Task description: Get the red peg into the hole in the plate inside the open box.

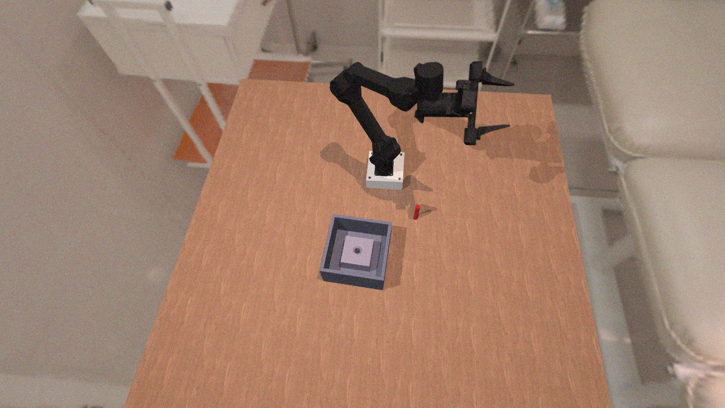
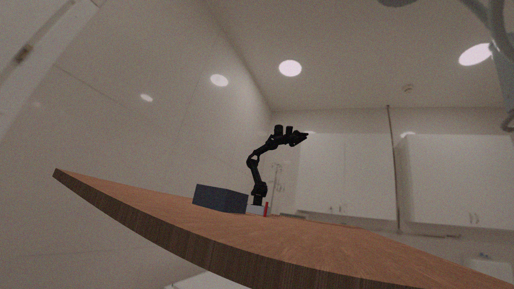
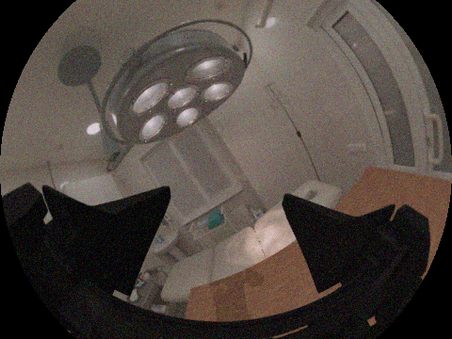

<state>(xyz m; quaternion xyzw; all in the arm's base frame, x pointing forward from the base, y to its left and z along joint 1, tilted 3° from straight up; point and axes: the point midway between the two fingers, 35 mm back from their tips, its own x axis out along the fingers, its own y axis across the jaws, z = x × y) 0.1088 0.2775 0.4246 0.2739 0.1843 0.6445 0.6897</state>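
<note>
The red peg lies 5 cm ahead of my gripper tip, 17 cm to the right of it and 45 cm below it. Also, from my gripper tip: pale plate 21 cm ahead, 36 cm to the right, 45 cm below; blue-grey box 21 cm ahead, 36 cm to the right, 47 cm below.
</note>
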